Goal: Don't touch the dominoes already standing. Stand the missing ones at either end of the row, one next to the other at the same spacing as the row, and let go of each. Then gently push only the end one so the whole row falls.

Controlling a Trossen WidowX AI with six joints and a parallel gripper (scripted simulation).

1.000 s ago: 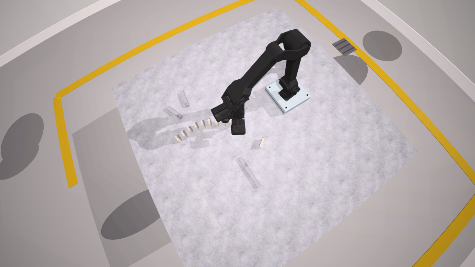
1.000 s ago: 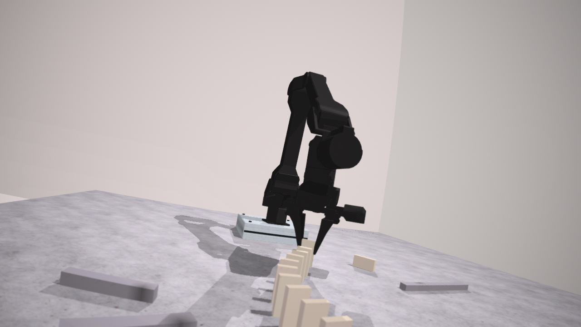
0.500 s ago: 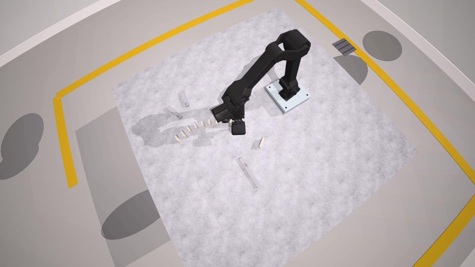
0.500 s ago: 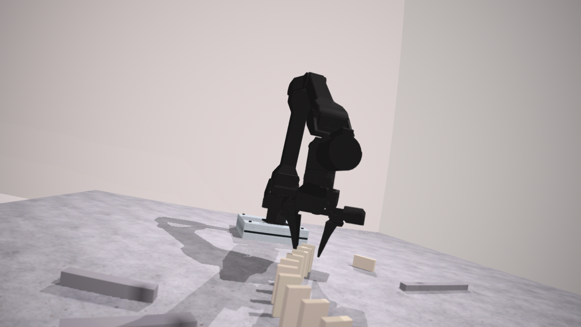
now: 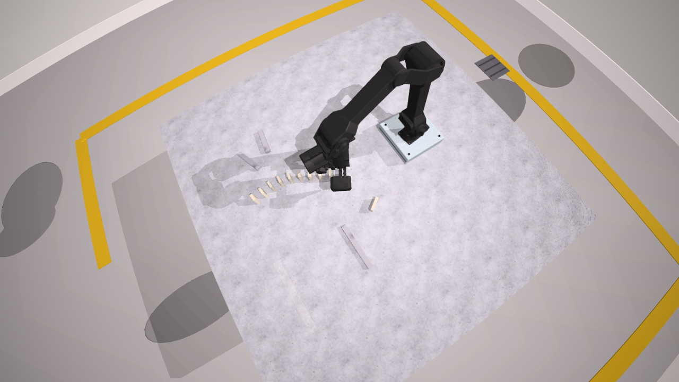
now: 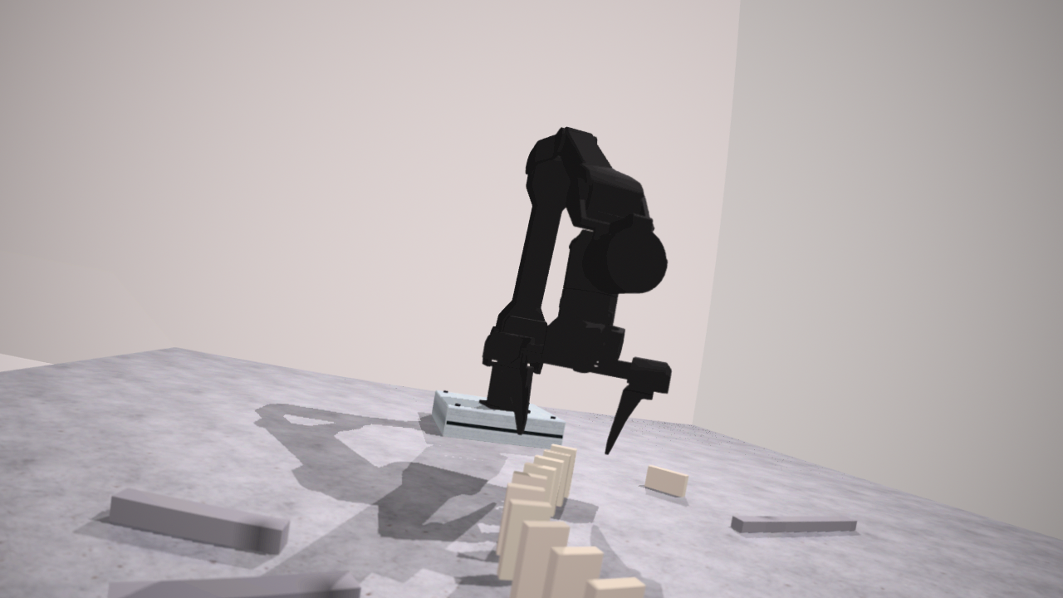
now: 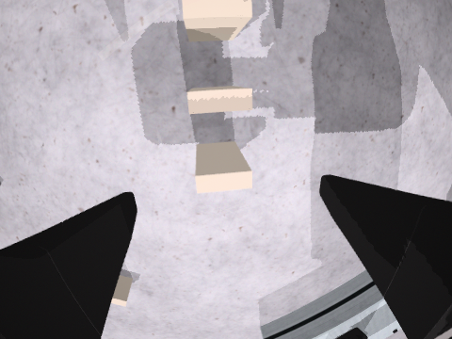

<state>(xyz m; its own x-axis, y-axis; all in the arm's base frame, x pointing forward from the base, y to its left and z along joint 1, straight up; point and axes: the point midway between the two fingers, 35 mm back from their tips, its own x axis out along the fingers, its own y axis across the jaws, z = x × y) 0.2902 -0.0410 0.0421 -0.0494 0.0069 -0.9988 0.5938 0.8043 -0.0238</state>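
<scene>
My gripper tip is now 12 cm short of the grey bar, 23 cm to the right of it and 5 cm above it.
</scene>
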